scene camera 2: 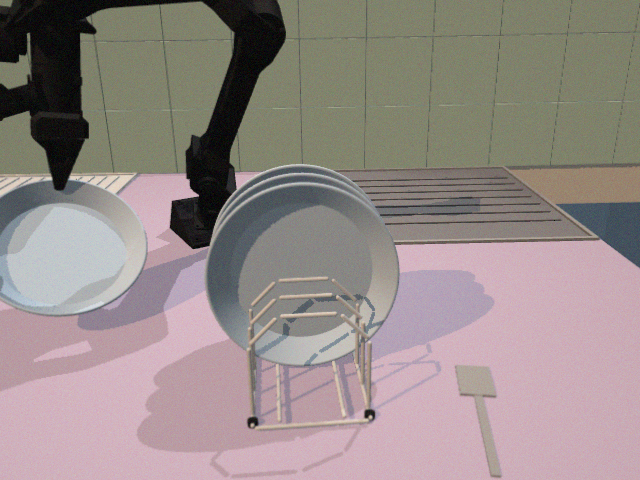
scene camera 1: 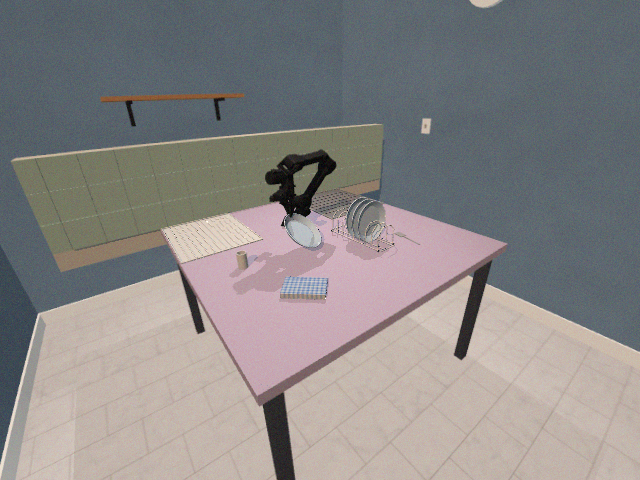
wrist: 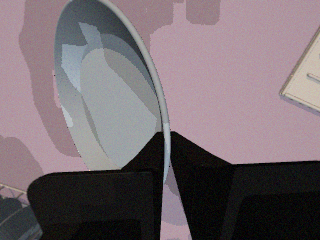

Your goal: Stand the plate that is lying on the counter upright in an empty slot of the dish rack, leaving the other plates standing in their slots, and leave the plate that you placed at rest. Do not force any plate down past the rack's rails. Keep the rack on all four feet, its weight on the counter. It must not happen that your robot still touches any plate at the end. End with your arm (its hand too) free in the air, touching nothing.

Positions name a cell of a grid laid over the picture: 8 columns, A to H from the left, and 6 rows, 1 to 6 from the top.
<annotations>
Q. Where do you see a white slatted mat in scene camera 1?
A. C4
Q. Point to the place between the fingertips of the gripper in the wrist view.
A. E4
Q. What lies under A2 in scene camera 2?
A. The gripper.
</annotations>
